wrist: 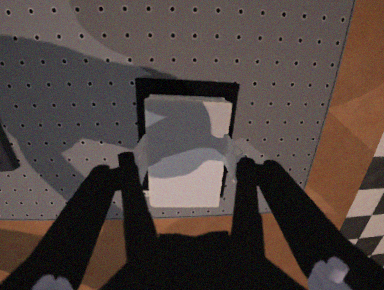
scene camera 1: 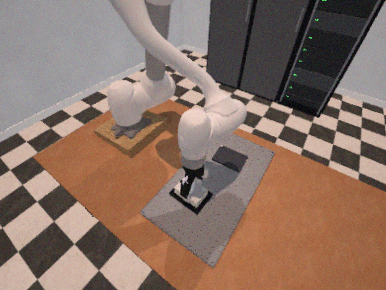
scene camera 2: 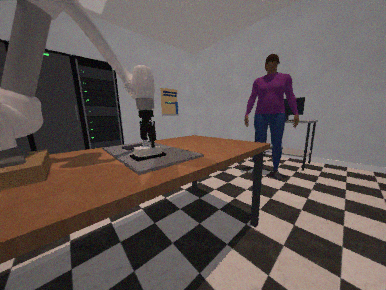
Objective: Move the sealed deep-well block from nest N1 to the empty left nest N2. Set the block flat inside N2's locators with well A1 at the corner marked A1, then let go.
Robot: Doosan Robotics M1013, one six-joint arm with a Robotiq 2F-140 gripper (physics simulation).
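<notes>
The white sealed block lies flat in a black-rimmed nest, which I take to be N1. My gripper points down over the block, and its pale fingertip pads press against the block's two long sides, so it is shut on the block. The block looks level and still down in the nest. Another dark nest stands farther back on the board, and its edge shows at the far left in the wrist view. The A1 label cannot be read.
Both nests stand on a grey perforated board on the orange-brown table. The arm's base stands on a wooden block. Dark server cabinets and a standing person are beyond the table.
</notes>
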